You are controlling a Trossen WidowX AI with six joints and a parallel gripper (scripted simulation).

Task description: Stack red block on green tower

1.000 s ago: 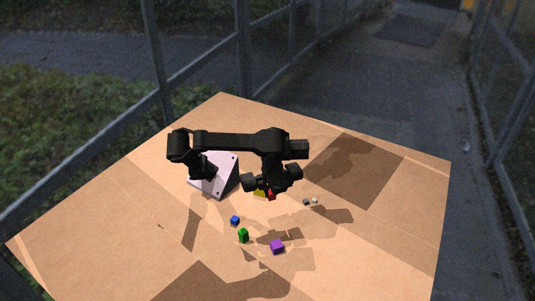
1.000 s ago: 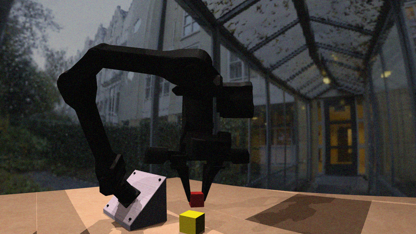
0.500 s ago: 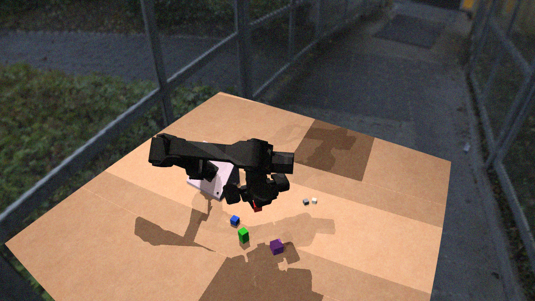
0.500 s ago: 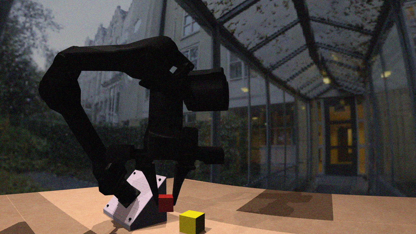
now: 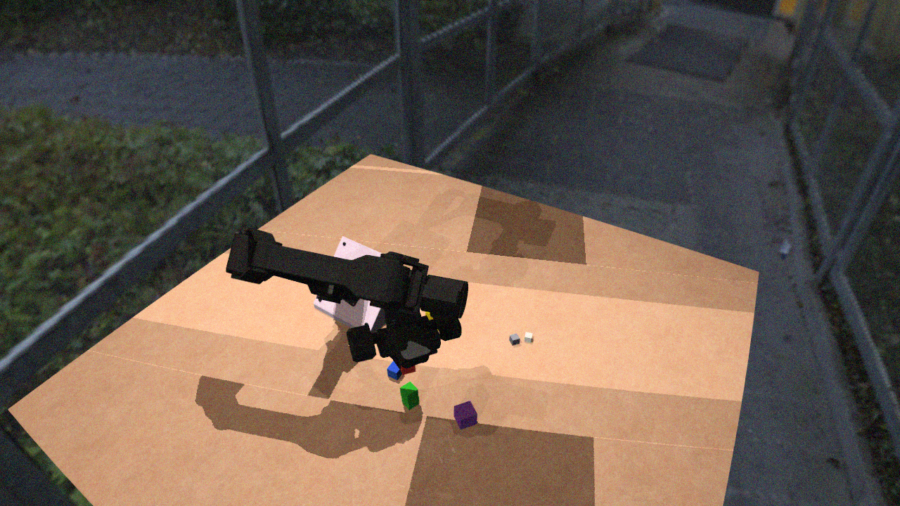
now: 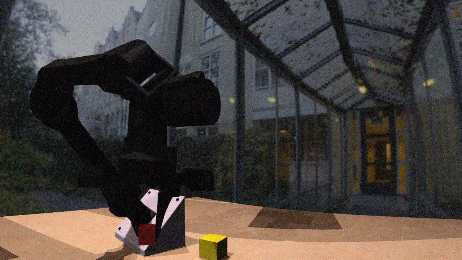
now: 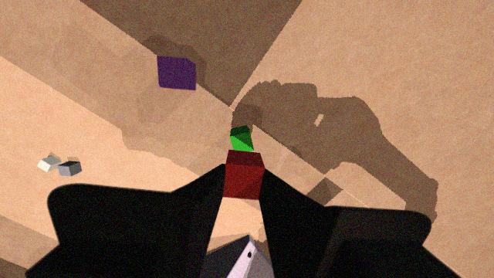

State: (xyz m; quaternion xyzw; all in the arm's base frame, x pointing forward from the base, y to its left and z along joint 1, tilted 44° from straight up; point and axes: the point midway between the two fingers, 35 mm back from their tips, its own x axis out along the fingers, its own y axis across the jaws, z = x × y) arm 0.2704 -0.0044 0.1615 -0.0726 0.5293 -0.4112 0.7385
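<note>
Now: the blue block 110 mm below my gripper tip, 70 mm behind it and 40 mm to the left of it. Also, from my gripper tip: purple block (110 mm ahead, 100 mm below, 40 mm to the left); then red block (right at my gripper tip); then yellow block (210 mm to the left, 100 mm behind, 90 mm below).
</note>
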